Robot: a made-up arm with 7 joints.
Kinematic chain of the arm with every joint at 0, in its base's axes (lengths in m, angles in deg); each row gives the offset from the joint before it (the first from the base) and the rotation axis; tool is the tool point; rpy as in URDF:
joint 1: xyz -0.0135 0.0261 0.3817 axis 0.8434 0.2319 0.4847
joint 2: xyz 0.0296 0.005 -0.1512 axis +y
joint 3: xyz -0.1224 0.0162 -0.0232 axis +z
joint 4: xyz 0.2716 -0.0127 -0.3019 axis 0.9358 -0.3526 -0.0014
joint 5: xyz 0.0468 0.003 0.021 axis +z
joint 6: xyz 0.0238 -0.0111 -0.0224 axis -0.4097 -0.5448 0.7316
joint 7: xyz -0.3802 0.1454 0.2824 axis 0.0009 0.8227 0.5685
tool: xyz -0.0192 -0.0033 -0.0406 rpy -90 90 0
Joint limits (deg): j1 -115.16..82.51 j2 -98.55..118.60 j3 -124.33..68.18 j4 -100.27..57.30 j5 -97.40..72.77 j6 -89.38..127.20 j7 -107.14..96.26
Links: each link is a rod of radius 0.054 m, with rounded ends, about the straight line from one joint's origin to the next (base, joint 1, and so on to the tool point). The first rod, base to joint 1, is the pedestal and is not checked.
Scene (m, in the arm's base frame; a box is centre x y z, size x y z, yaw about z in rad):
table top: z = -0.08
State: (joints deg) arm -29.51 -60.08 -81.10 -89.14 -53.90 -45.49 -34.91
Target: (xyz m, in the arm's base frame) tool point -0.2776 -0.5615 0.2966
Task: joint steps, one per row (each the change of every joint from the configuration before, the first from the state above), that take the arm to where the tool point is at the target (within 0.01 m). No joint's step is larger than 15 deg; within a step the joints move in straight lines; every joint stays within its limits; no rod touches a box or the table.
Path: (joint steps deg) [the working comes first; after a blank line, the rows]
Joints at the target: -51.36 33.08 -124.33 -57.91 -25.72 -26.90 -44.67
Straight joint move there: clear.

1: -3.12 13.31 -6.18 4.46 4.03 2.66 -1.39
2: -3.12 13.31 -6.17 4.46 4.02 2.65 -1.40
3: -3.13 13.31 -6.18 4.46 4.03 2.66 -1.39
4: -3.12 13.30 -6.17 4.46 4.02 2.65 -1.40
5: -3.12 13.31 -6.18 4.46 4.03 2.66 -1.39
6: -3.12 13.31 -6.17 4.47 4.02 2.65 -1.39
7: -3.12 13.31 -6.18 4.46 4.03 2.66 -1.40

